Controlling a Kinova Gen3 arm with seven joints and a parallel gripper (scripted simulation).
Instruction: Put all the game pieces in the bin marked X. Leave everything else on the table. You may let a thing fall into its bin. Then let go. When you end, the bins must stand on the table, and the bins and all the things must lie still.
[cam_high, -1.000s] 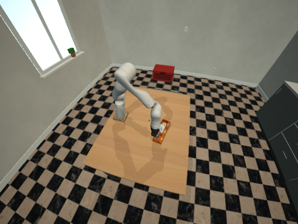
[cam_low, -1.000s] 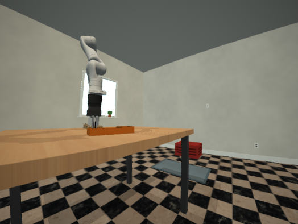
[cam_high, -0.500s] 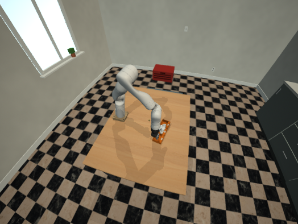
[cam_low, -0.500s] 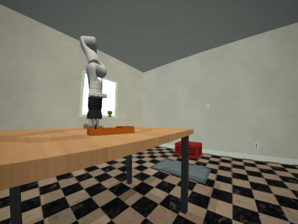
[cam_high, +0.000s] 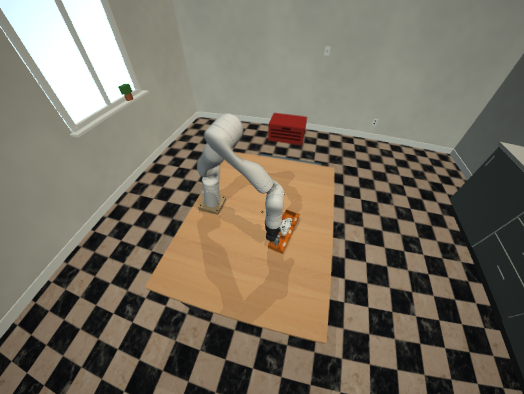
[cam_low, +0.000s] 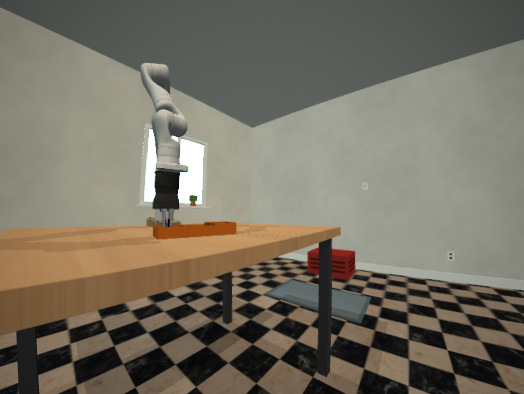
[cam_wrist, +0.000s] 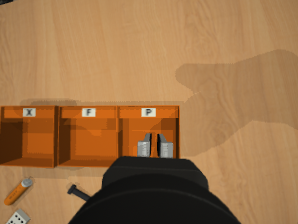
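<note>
My gripper is now 10 mm short of the orange bin row, 90 mm to the right of it and 20 mm above it. Also, from my hand: orange battery: 70 mm behind, 230 mm to the left, 30 mm below; then brass nut: 150 mm behind, 180 mm to the left, 30 mm below; then black screw: 80 mm behind, 130 mm to the left, 30 mm below.
</note>
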